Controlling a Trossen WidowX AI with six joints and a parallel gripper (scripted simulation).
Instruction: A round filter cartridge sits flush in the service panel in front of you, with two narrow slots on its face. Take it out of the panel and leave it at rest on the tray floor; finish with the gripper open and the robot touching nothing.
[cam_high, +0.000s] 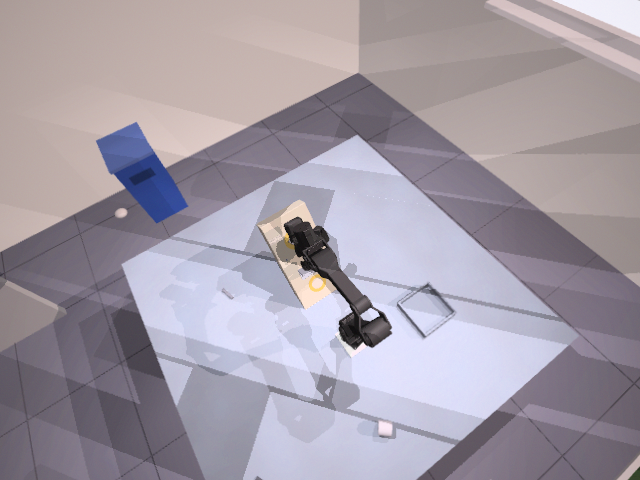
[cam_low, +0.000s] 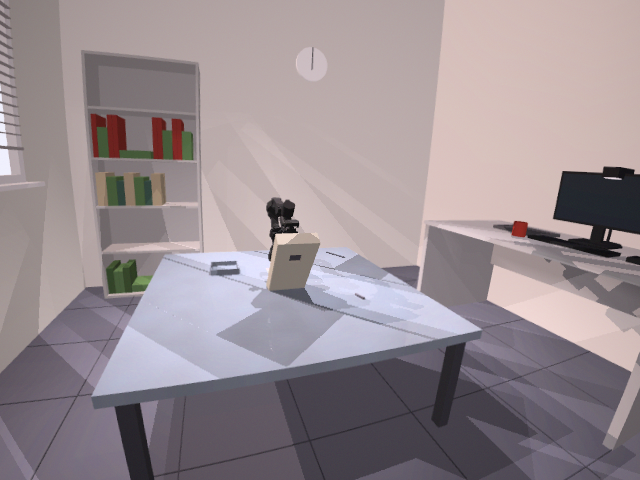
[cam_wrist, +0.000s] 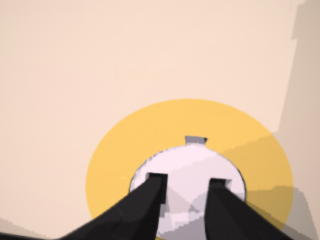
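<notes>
The round pale grey filter cartridge lies 10 mm ahead of my gripper tip and 10 mm below it. Also, from my gripper tip: clear square tray (480 mm behind, 190 mm to the right, 220 mm below); then dark piece (130 mm ahead, 290 mm to the left, 220 mm below); then beige service panel (40 mm behind, 10 mm to the left, 80 mm below).
</notes>
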